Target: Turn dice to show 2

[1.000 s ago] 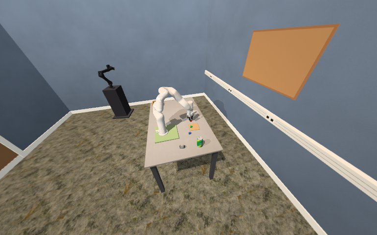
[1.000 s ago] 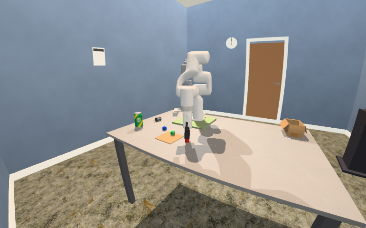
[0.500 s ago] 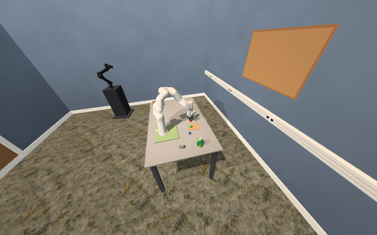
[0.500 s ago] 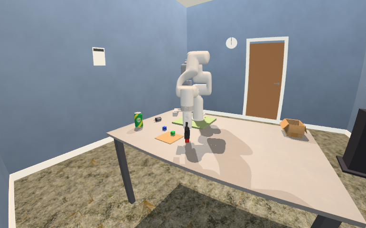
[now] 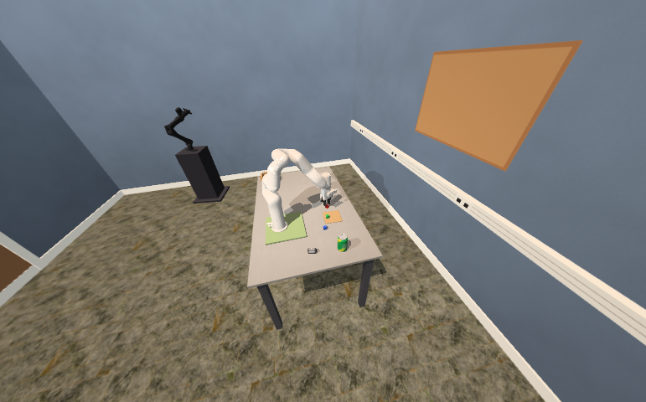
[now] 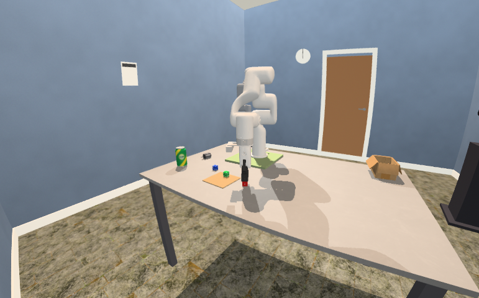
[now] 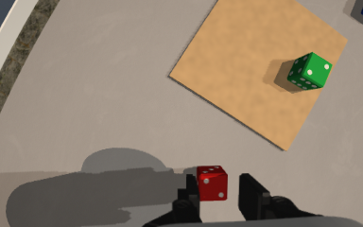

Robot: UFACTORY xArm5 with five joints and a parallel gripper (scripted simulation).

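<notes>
Right now my hand is 4 cm above the red die. Also, from my hand: blue die: 4 cm behind, 26 cm to the right, 4 cm below; then green die: 1 cm behind, 14 cm to the right, 3 cm below; then mat: 3 cm ahead, 13 cm to the right, 5 cm below.
</notes>
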